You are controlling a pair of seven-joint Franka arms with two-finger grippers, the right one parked.
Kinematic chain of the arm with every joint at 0, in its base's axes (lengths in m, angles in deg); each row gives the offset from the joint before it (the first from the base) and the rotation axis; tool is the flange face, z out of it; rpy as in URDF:
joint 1: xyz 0 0 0.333 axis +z
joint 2: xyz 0 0 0 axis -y
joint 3: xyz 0 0 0.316 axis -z
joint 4: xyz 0.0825 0 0 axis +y
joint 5: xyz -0.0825 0 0.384 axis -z
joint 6: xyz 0 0 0 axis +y
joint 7: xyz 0.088 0 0 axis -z
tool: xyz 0 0 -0.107 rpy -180 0 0
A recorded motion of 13 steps. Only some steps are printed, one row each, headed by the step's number.
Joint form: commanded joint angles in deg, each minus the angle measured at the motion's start. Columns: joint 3, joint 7, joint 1, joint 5, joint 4, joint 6, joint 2.
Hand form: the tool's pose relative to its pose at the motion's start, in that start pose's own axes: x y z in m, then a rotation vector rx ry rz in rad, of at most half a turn. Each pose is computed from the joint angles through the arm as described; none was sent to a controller.
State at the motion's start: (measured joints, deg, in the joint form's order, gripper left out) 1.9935 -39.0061 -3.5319 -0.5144 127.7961 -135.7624 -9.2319
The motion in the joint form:
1: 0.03 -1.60 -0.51 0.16 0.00 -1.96 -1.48
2: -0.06 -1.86 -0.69 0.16 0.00 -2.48 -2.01
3: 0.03 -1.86 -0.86 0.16 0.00 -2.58 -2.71
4: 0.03 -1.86 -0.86 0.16 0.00 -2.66 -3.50
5: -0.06 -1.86 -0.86 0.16 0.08 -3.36 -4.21
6: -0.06 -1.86 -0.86 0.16 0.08 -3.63 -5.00
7: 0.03 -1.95 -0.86 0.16 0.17 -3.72 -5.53
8: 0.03 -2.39 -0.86 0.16 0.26 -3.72 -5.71
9: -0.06 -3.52 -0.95 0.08 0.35 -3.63 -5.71
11: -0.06 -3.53 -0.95 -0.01 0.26 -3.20 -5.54
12: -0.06 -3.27 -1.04 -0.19 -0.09 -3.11 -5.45
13: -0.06 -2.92 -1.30 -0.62 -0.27 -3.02 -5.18
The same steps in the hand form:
1: -0.0010 0.0059 0.0110 -0.0076 0.0046 -0.0205
2: -0.0011 0.0069 0.0152 -0.0075 0.0044 -0.0235
3: -0.0029 0.0087 0.0217 -0.0013 -0.0040 -0.0190
4: -0.0033 0.0084 0.0290 0.0063 -0.0138 -0.0190
5: -0.0027 0.0078 0.0353 0.0072 -0.0151 -0.0206
6: -0.0030 0.0076 0.0424 0.0127 -0.0224 -0.0206
7: -0.0043 0.0077 0.0478 0.0181 -0.0298 -0.0206
8: -0.0049 0.0072 0.0501 0.0212 -0.0334 -0.0283
9: -0.0055 0.0067 0.0509 0.0246 -0.0347 -0.0469
11: -0.0055 0.0067 0.0493 0.0274 -0.0362 -0.0459
12: -0.0044 0.0086 0.0462 0.0249 -0.0302 -0.0374
13: -0.0049 0.0113 0.0426 0.0247 -0.0221 -0.0211

